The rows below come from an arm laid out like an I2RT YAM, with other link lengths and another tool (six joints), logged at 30 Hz.
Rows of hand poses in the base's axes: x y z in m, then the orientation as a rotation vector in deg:
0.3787, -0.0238, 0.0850, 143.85, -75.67, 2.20
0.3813, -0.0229, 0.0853, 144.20, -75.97, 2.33
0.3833, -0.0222, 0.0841, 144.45, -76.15, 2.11
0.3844, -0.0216, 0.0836, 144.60, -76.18, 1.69
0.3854, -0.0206, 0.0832, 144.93, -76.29, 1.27
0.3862, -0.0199, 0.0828, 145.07, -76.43, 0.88
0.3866, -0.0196, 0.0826, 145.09, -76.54, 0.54
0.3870, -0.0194, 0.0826, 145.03, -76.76, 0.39
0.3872, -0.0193, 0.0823, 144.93, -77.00, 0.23
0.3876, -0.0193, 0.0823, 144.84, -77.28, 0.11
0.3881, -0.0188, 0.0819, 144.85, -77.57, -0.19
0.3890, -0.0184, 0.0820, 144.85, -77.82, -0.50
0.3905, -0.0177, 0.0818, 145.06, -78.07, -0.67
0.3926, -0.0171, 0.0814, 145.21, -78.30, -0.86
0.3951, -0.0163, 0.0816, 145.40, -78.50, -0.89
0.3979, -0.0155, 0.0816, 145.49, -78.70, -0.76
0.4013, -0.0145, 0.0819, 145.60, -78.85, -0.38
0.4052, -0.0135, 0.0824, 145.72, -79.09, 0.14
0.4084, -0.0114, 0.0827, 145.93, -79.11, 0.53
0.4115, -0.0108, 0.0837, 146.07, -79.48, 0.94
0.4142, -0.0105, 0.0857, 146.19, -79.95, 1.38
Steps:
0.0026, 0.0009, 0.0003, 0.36, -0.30, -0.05
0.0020, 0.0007, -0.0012, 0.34, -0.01, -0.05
0.0011, 0.0006, -0.0005, 0.26, 0.19, -0.01
0.0010, 0.0010, -0.0004, 0.44, 0.10, 0.00
0.0008, 0.0007, -0.0004, 0.29, 0.15, -0.08
0.0004, 0.0003, -0.0002, 0.16, 0.17, -0.09
0.0004, 0.0002, 0.0000, 0.08, 0.05, -0.17
0.0002, 0.0001, -0.0003, 0.06, 0.06, -0.19
0.0004, 0.0000, 0.0000, 0.07, 0.02, -0.21
0.0005, 0.0005, -0.0004, 0.21, 0.09, -0.20
0.0009, 0.0004, 0.0001, 0.19, 0.11, -0.18
0.0015, 0.0007, -0.0002, 0.32, -0.05, -0.10
0.0021, 0.0006, -0.0004, 0.27, -0.01, -0.11
0.0025, 0.0008, 0.0002, 0.24, -0.11, -0.06
0.0028, 0.0008, 0.0000, 0.10, -0.17, -0.08
0.0034, 0.0010, 0.0003, 0.02, -0.31, -0.02
0.0039, 0.0010, 0.0005, 0.02, -0.43, -0.06
0.0032, 0.0021, 0.0003, 0.05, -0.32, 0.09
0.0031, 0.0006, 0.0010, 0.12, -0.41, -0.14
0.0027, 0.0003, 0.0020, 0.14, -0.45, -0.20

